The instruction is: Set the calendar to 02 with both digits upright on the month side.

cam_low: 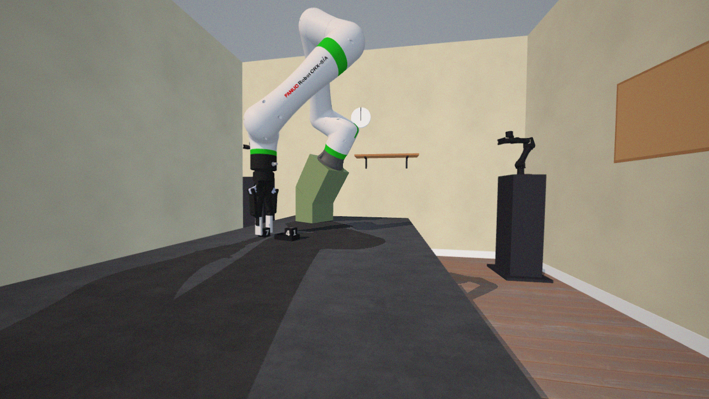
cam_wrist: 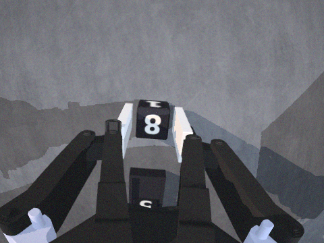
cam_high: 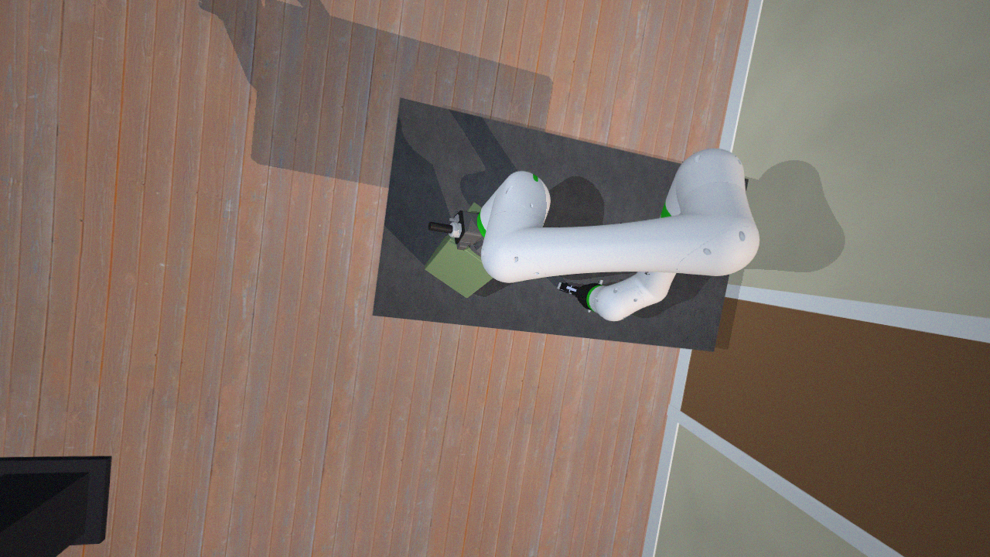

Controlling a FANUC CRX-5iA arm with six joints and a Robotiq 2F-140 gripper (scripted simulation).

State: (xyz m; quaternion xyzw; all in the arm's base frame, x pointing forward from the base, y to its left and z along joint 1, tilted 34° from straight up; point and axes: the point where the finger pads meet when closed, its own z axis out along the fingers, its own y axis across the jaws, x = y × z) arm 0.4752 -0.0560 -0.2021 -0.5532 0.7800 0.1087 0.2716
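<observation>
My gripper is now 3 cm short of the black number cube, 12 cm to the right of it and 2 cm above it. The rest, counted from my hand: black tray: 3 cm ahead, 11 cm to the left, 3 cm below.
</observation>
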